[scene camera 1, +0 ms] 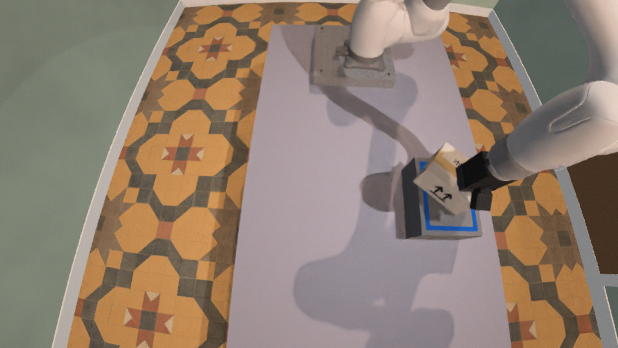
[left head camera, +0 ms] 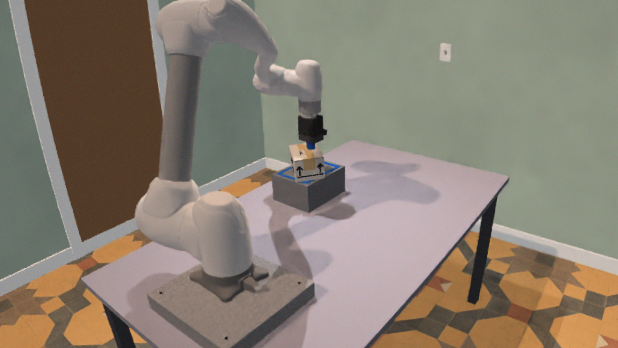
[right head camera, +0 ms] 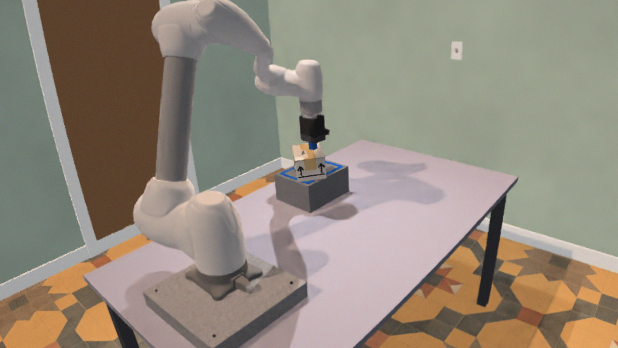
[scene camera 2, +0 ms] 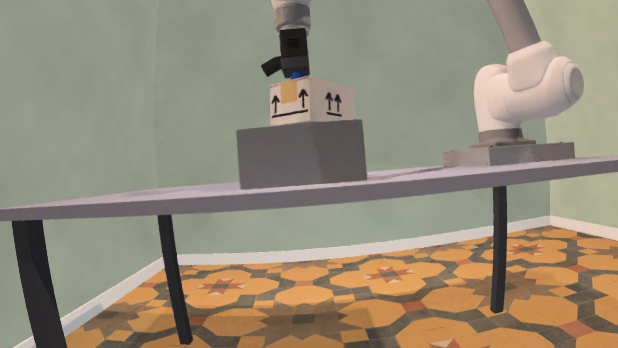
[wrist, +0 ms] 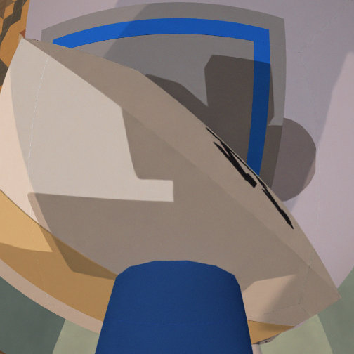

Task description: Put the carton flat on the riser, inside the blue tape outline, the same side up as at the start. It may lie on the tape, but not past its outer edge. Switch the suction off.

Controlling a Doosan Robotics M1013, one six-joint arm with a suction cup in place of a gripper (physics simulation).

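Pixels of known places: hand at its tool point: [left head camera: 311,150] [right head camera: 313,150]; arm's base at its link origin: [scene camera 1: 363,55] [left head camera: 229,277] [right head camera: 223,275] [scene camera 2: 501,147].
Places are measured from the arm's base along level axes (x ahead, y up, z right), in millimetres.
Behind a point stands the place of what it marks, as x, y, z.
Note:
The white carton [left head camera: 304,172] @[550, 109, -173] [right head camera: 309,172] @[562, 107, -163] [scene camera 1: 432,182] @[637, 134, -152] [scene camera 2: 332,112] @[578, 95, -263] [wrist: 90,130] has tan tape across its top; its side arrows point up. It sits at the top of the grey riser [left head camera: 327,190] @[651, -1, -140] [right head camera: 330,189] @[656, 2, -140] [scene camera 1: 412,215] @[708, 10, -141] [scene camera 2: 300,155] @[650, 4, -340], turned relative to the blue tape outline [scene camera 1: 450,228] @[754, 67, -234] [wrist: 175,26]. One lower corner covers the tape and appears to reach the riser's edge. Whether the underside fully touches is unclear. My blue suction cup [left head camera: 311,146] [right head camera: 313,146] [scene camera 2: 298,75] [wrist: 172,310] is against the carton's top, off centre. The cup is hidden in scene camera 1.
The riser stands on the lilac table [left head camera: 390,225] @[642, -54, 177] [scene camera 1: 300,175] @[574, -54, 236], near one long edge in scene camera 1. The arm's base plate [left head camera: 230,310] @[-100, 1, 122] [scene camera 1: 330,75] @[136, 0, 147] is at the table's other end. The black tool body [left head camera: 310,127] @[620, 273, -195] [scene camera 2: 293,45] @[651, 263, -263] is above the carton.

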